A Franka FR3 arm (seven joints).
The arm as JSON. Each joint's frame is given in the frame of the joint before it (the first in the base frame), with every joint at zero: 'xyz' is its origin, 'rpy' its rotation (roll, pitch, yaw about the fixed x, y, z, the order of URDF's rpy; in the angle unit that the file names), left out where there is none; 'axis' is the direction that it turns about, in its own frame. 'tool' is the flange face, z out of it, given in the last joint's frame.
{
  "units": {
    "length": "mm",
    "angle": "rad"
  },
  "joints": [
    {
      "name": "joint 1",
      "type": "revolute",
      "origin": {
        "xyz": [
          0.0,
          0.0,
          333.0
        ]
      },
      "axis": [
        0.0,
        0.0,
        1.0
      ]
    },
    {
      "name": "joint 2",
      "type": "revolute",
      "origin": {
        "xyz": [
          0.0,
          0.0,
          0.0
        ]
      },
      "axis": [
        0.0,
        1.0,
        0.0
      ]
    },
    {
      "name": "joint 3",
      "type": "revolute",
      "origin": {
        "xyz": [
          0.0,
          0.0,
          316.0
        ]
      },
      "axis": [
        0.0,
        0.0,
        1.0
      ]
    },
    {
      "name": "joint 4",
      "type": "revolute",
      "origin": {
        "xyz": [
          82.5,
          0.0,
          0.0
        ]
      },
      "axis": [
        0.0,
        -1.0,
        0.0
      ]
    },
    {
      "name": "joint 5",
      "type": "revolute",
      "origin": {
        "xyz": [
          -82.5,
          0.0,
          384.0
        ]
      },
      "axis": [
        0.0,
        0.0,
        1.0
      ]
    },
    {
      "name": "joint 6",
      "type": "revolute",
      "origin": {
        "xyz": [
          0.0,
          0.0,
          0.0
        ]
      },
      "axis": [
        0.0,
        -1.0,
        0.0
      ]
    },
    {
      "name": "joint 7",
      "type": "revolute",
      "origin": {
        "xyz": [
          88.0,
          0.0,
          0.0
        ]
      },
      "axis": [
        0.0,
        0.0,
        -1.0
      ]
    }
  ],
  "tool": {
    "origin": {
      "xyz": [
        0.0,
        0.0,
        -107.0
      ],
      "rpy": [
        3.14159,
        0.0,
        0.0
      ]
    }
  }
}
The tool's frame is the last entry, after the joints.
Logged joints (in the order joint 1, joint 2, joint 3, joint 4, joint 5, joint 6, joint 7), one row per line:
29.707, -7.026, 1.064, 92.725, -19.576, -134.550, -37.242
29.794, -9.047, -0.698, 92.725, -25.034, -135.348, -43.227
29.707, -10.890, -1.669, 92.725, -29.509, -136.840, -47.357
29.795, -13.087, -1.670, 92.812, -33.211, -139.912, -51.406
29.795, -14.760, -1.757, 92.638, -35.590, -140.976, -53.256
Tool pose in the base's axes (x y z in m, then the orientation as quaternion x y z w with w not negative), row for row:
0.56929, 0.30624, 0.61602, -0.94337, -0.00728, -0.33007, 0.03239
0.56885, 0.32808, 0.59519, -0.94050, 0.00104, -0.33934, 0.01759
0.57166, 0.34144, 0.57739, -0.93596, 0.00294, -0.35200, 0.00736
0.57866, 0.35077, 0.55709, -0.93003, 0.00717, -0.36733, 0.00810
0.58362, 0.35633, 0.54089, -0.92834, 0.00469, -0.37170, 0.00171
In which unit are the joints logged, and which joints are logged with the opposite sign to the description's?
The joints are logged in degrees. Opposite sign: joint 2, joint 3, joint 4, joint 6, joint 7.
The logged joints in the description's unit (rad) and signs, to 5 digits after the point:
0.51848, 0.12263, -0.01857, -1.61836, -0.34167, 2.34834, 0.65000
0.52000, 0.15790, 0.01218, -1.61836, -0.43693, 2.36227, 0.75445
0.51848, 0.19007, 0.02913, -1.61836, -0.51503, 2.38831, 0.82654
0.52002, 0.22841, 0.02915, -1.61987, -0.57964, 2.44193, 0.89720
0.52002, 0.25761, 0.03067, -1.61684, -0.62116, 2.46050, 0.92949

